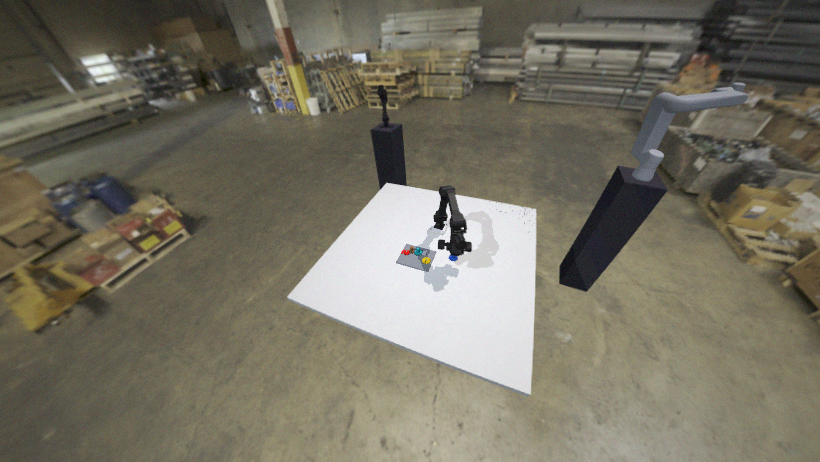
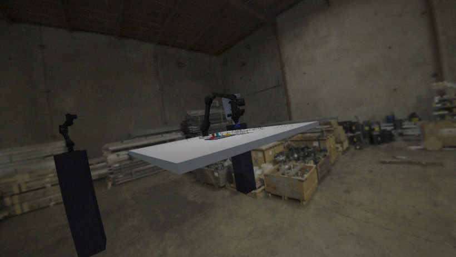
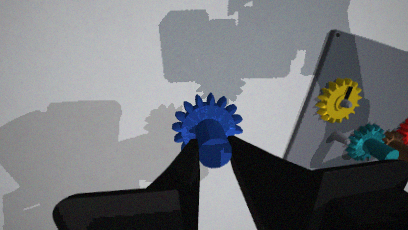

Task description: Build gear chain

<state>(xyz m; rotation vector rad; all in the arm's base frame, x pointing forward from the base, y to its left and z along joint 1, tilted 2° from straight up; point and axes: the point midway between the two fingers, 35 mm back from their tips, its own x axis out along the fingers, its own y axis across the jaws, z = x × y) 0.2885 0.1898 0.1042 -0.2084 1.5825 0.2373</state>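
The teal gear is 230 mm to the right of my gripper tip and 60 mm below it. From my gripper tip the other things lie so: brown gear (270 mm to the right, 60 mm below); yellow gear (40 mm ahead, 160 mm to the right, 70 mm below); blue gear (10 mm below).
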